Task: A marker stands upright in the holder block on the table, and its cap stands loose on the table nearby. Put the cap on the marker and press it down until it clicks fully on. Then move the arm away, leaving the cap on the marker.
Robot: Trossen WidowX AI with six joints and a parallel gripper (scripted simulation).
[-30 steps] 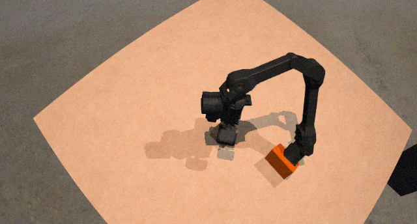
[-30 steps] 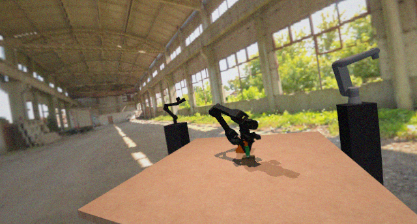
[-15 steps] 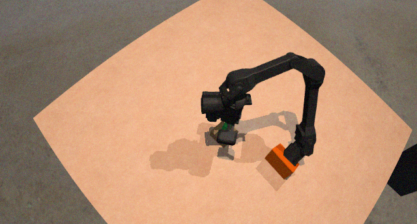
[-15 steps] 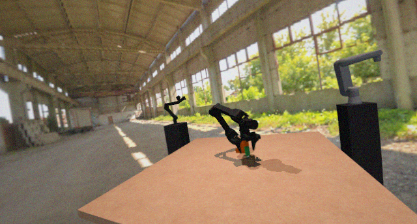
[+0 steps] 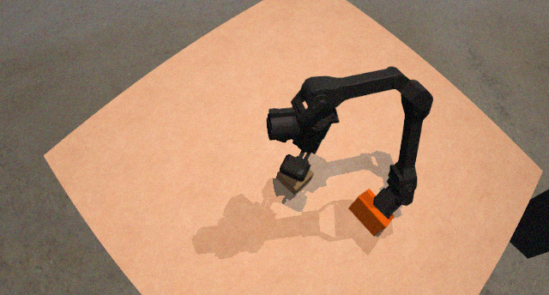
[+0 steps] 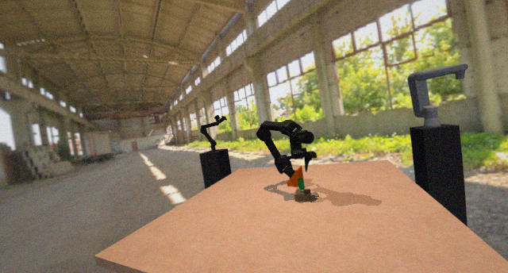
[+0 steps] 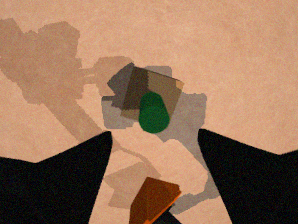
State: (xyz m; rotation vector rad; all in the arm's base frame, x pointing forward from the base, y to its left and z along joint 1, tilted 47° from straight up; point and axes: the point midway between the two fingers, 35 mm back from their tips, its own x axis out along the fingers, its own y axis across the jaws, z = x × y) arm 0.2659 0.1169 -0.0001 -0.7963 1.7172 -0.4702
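Now: gripper tip 60 mm above the green cap. Round my gripper tip: holder block (120 mm below).
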